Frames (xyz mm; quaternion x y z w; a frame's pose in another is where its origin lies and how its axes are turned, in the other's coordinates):
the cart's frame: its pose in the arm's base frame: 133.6 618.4 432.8 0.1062 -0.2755 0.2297 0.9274
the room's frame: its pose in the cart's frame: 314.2 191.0 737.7 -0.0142 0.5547 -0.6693 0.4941
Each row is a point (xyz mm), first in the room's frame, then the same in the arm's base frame.
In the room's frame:
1: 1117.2 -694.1 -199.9
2: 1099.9 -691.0 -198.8
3: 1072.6 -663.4 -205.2
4: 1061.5 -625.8 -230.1
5: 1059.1 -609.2 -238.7
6: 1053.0 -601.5 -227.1
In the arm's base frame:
1: -511.0 -303.8 431.1
2: -511.2 -292.1 444.3
3: -498.8 -256.2 454.5
4: -486.5 -214.2 438.9
5: -479.2 -198.5 431.5
6: -467.4 -196.8 441.0

